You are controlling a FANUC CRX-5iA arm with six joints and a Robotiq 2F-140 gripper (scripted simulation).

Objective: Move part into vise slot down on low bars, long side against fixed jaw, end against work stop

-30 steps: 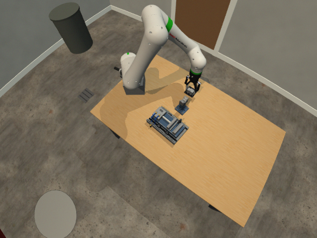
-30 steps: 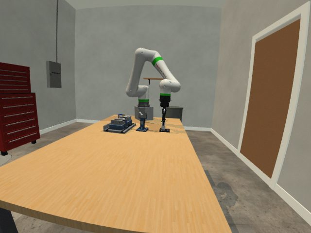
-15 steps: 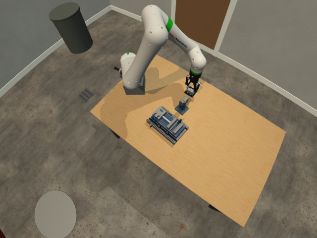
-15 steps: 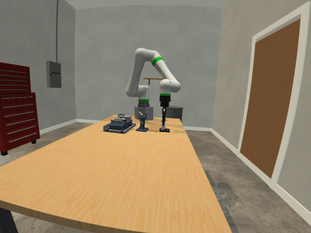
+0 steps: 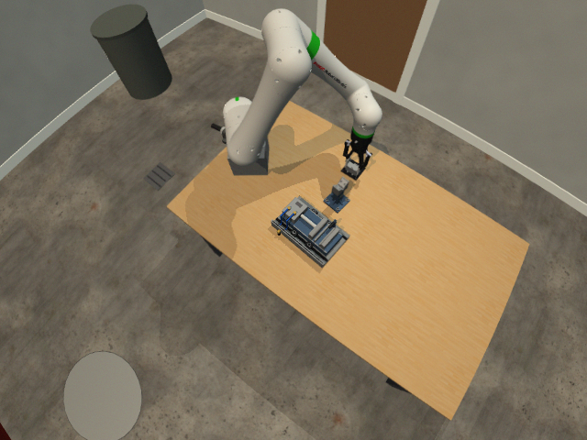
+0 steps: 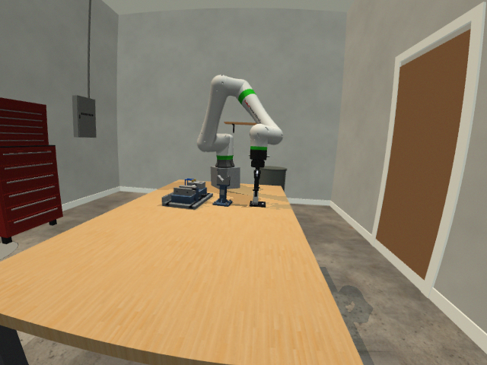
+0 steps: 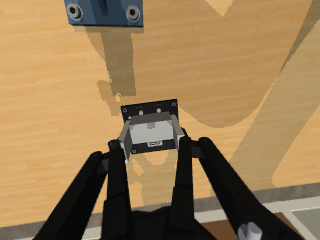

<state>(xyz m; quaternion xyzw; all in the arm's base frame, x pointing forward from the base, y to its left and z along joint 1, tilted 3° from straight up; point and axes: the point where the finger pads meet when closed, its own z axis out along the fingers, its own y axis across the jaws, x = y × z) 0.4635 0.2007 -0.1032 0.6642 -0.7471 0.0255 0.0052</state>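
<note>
My gripper is now 50 mm above the infeed plate and 10 mm to the right of it. The rest, counted from my hand: white cylinder rod 370 mm to the right, 40 mm behind, 30 mm above; work stop 350 mm to the right, 60 mm ahead, 40 mm above; part 30 mm below, 10 mm to the left.
</note>
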